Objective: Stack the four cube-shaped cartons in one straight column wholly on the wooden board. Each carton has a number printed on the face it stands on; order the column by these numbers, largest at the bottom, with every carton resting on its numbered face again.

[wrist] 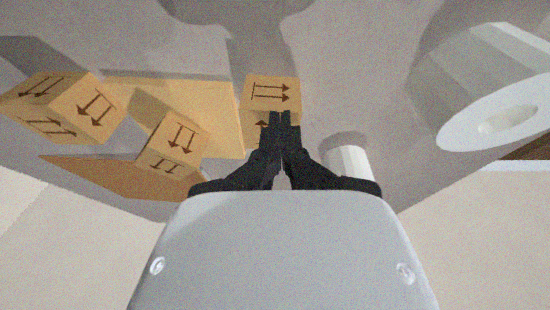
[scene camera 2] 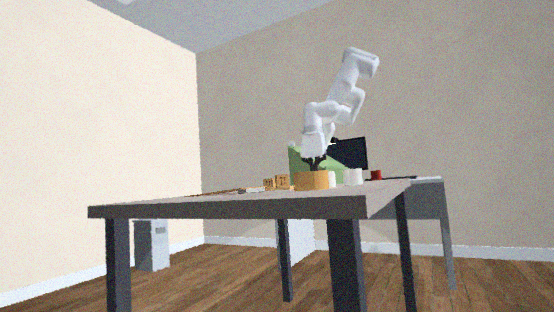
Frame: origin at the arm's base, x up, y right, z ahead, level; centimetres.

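Seen in the pictures: gripper, fingertip midpoint: (wrist: pixel 281 125).
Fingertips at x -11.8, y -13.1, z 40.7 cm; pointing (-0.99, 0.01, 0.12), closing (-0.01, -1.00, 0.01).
Observation:
A point is followed by its place in that frame.
In the wrist view, one carton (wrist: pixel 95 110) @[y 5.4, x -14.2, z 39.7 cm] is at the left, beside the pale wooden board (wrist: pixel 220 107) @[y -6.6, x -15.6, z 41.4 cm]. A second carton (wrist: pixel 182 135) @[y -2.0, x -13.5, z 43.2 cm] is at the board's lower left part, overlapping it in view. A third carton (wrist: pixel 272 92) @[y -12.4, x -14.2, z 39.2 cm] is just past the board's right edge, with arrows on its visible faces. Two cartons (scene camera 2: pixel 282 181) @[y -1.4, x -13.5, z 47.0 cm] (scene camera 2: pixel 268 183) @[y 7.9, x -13.9, z 42.0 cm] show in the scene view. I cannot make out a fourth carton or any printed number. My gripper (wrist: pixel 281 125) @[y -13.1, x -11.8, z 40.7 cm] (scene camera 2: pixel 315 169) @[y -13.1, x -11.8, z 40.7 cm] is shut and empty, its fingertips overlapping the third carton's near edge in the wrist view.
A large white roll (wrist: pixel 495 117) @[y -29.3, x -11.9, z 41.3 cm] and a smaller white cylinder (wrist: pixel 352 161) @[y -21.8, x -14.1, z 50.4 cm] are to the right. An orange-brown sheet (wrist: pixel 115 175) @[y 20.3, x -15.9, z 55.8 cm] lies at the left. In the scene view, a thick orange roll (scene camera 2: pixel 311 181) @[y -21.9, x -14.1, z 69.5 cm] is in front of the fingers, and a red cylinder (scene camera 2: pixel 375 175) is farther right.

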